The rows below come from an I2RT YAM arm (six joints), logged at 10 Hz.
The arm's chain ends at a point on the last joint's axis. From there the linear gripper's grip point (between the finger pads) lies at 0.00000 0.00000 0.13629 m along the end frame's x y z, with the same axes.
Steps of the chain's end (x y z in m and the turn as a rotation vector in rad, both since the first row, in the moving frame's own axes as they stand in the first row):
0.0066, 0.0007, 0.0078, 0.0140, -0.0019, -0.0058
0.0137, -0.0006, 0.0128, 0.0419, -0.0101, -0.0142
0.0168, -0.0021, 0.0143, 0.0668, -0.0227, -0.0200
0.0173, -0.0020, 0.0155, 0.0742, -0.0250, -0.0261
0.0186, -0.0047, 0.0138, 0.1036, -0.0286, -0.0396
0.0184, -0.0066, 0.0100, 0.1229, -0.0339, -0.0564
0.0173, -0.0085, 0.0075, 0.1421, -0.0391, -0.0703
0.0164, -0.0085, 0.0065, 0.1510, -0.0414, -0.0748
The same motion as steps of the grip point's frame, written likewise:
0.0063, -0.0012, 0.0078, 0.0140, -0.0019, -0.0058
0.0123, -0.0063, 0.0127, 0.0419, -0.0101, -0.0142
0.0136, -0.0112, 0.0140, 0.0668, -0.0227, -0.0200
0.0138, -0.0121, 0.0151, 0.0742, -0.0250, -0.0261
0.0144, -0.0187, 0.0130, 0.1036, -0.0286, -0.0396
0.0133, -0.0232, 0.0089, 0.1229, -0.0339, -0.0564
0.0113, -0.0276, 0.0060, 0.1421, -0.0391, -0.0703
0.0100, -0.0288, 0.0048, 0.1510, -0.0414, -0.0748

